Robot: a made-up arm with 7 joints. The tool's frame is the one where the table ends. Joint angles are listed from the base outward.
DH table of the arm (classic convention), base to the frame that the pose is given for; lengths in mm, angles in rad. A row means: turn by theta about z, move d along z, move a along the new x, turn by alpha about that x. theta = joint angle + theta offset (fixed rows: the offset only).
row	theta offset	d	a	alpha
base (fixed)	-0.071	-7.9	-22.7	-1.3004
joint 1	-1.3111	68.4	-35.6	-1.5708
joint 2	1.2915	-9.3	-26.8	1.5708
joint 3	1.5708	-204.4	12.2	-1.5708
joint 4	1.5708	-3	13.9	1.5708
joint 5	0	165.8	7.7	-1.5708
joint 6	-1.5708	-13.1	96	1.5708
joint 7	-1.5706	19.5	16.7	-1.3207
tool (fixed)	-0.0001	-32.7	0	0
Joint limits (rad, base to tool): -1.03..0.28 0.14..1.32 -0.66..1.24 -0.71..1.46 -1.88..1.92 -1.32..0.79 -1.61..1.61
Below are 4 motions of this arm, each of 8 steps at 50 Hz.
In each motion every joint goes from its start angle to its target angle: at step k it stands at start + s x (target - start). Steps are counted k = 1, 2, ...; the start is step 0. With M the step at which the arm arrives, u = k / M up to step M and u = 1 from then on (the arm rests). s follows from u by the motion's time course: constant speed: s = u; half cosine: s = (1 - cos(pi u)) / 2; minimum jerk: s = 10 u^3 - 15 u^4 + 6 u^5.
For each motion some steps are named. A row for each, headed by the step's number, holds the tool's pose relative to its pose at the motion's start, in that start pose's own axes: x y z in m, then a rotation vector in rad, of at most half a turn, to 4 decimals.
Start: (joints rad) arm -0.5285 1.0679 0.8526 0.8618 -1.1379 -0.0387 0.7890
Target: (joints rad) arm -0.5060 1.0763 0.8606 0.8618 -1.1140 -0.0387 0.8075
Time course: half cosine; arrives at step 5
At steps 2, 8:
2: -0.0008 -0.0008 0.0011 0.0116 -0.0059 0.0105
8: -0.0024 -0.0022 0.0032 0.0336 -0.0170 0.0302

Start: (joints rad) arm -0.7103 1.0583 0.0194 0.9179 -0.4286 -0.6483 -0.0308
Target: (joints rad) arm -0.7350 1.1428 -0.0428 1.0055 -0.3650 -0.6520 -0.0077
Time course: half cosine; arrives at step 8
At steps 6, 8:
6: -0.0193 0.0028 -0.0004 -0.0411 0.0440 0.1283
8: -0.0229 0.0031 -0.0006 -0.0484 0.0509 0.1506

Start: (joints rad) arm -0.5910 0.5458 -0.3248 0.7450 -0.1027 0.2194 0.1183
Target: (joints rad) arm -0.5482 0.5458 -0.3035 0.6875 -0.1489 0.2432 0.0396
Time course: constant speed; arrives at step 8
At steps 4, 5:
4: 0.0003 0.0006 -0.0041 -0.0058 0.0391 -0.0406
5: 0.0003 0.0008 -0.0051 -0.0071 0.0489 -0.0508

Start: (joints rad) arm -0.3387 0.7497 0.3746 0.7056 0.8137 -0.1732 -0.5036
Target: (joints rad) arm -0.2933 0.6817 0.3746 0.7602 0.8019 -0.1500 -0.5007
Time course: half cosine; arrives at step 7
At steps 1, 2, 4, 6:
1: 0.0021 0.0005 0.0003 -0.0017 0.0041 -0.0052
2: 0.0078 0.0020 0.0010 -0.0065 0.0157 -0.0199
4: 0.0257 0.0062 0.0027 -0.0218 0.0511 -0.0643
6: 0.0402 0.0092 0.0035 -0.0347 0.0798 -0.0997

